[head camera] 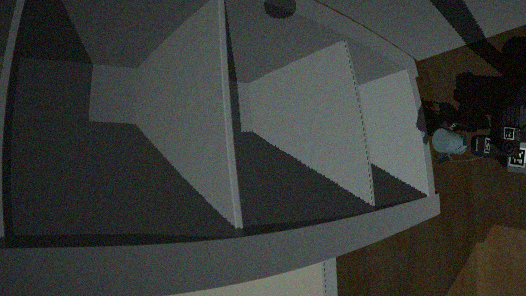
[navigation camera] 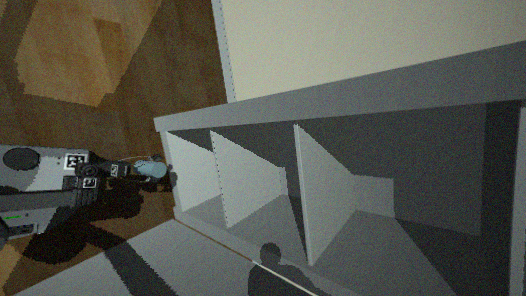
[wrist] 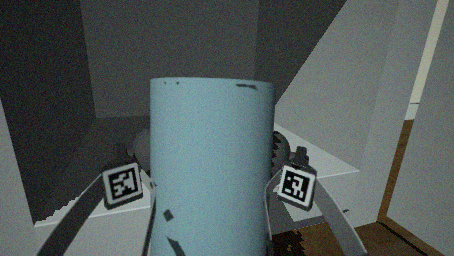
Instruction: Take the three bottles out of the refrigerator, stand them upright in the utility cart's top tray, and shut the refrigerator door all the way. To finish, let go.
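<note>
My gripper (head camera: 446,141) (navigation camera: 151,169) (wrist: 212,148) is shut on a light-blue bottle, with one finger on each side of it. The bottle (head camera: 451,140) (navigation camera: 148,167) (wrist: 212,115) is just outside the open front of the refrigerator (head camera: 300,241) (navigation camera: 350,84) (wrist: 320,85), near the end compartment. It looks upright in the wrist view; its base is hidden. The refrigerator door (head camera: 375,30) (navigation camera: 65,275) (wrist: 432,175) stands open. The other two bottles and the utility cart do not show in these views.
A shelf (head camera: 231,125) (navigation camera: 302,200) and a second shelf (head camera: 310,120) (navigation camera: 250,175) divide the refrigerator. A cream surface (head camera: 265,282) (navigation camera: 350,40) lies beyond its side wall. Wooden floor (head camera: 385,240) (navigation camera: 185,65) shows in front. Robot shadows fall on the door and floor.
</note>
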